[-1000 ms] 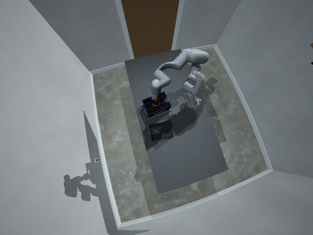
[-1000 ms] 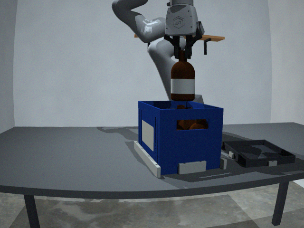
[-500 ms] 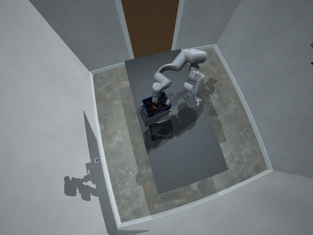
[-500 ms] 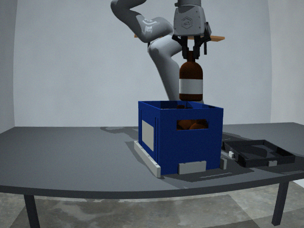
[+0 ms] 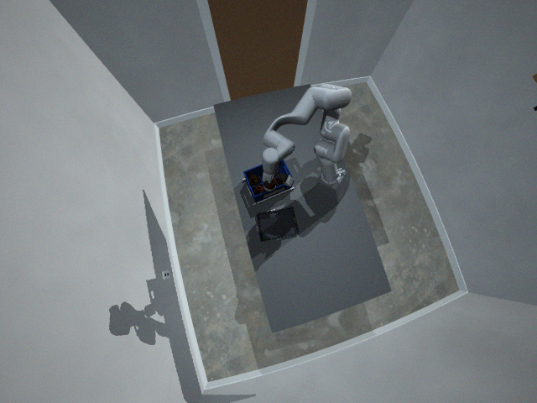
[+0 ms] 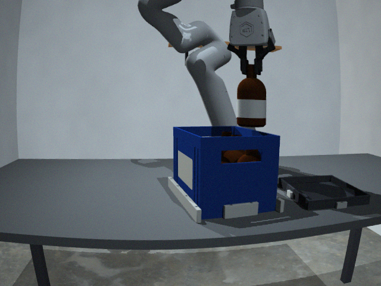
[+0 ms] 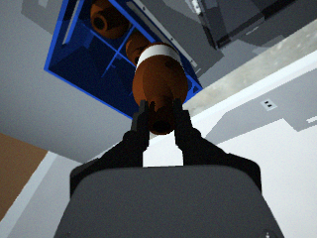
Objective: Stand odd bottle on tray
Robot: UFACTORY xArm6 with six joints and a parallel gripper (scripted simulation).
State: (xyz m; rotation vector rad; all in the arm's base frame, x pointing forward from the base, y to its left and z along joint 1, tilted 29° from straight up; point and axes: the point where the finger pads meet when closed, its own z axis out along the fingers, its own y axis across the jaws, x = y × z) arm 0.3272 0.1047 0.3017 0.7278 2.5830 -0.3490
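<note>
Now: the bottle 70 mm below my hand. Also, from my hand: blue crate 250 mm below, 70 mm to the right, 10 mm behind; dark tray 320 mm below, 220 mm to the left, 10 mm ahead.
</note>
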